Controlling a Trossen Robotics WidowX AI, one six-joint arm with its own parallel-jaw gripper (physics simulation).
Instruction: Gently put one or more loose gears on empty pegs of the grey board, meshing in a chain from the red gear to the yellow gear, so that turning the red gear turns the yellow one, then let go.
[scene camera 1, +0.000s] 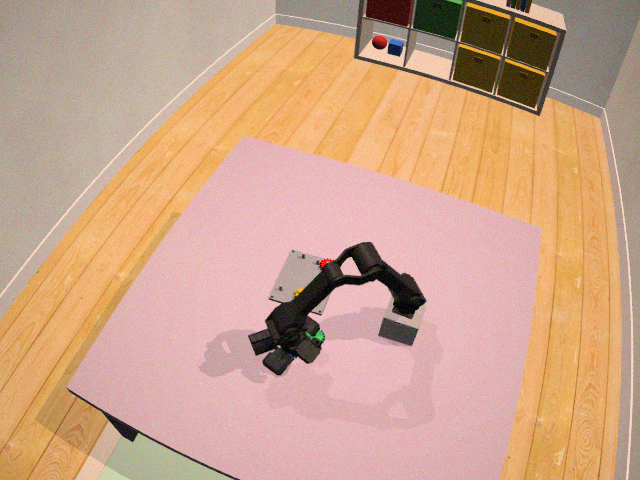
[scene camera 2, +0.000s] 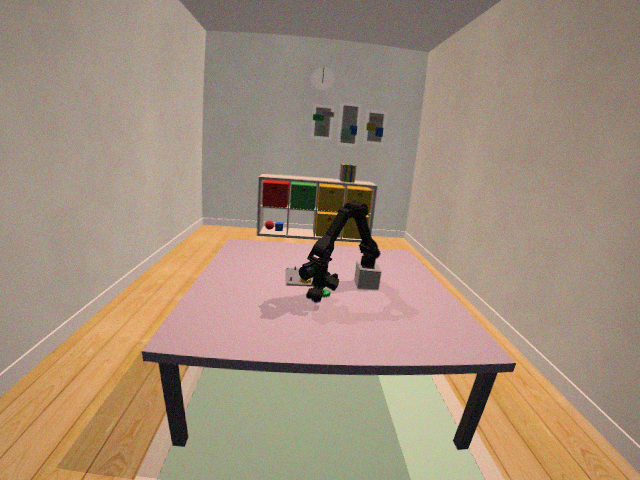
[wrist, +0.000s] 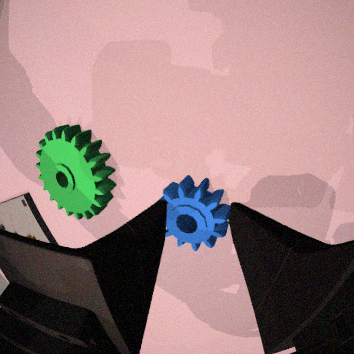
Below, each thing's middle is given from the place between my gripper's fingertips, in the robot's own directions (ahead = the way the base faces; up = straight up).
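As for the green gear (wrist: 73, 171), my hand is 30 mm past it and 80 mm to the left of it. The blue gear (wrist: 193, 214) is right at my hand, and going by their middles it is the nearest to my hand of the things named here. The grey board (scene camera 1: 297, 273), counted from my hand, is 260 mm to the right, 70 mm ahead and 10 mm below.
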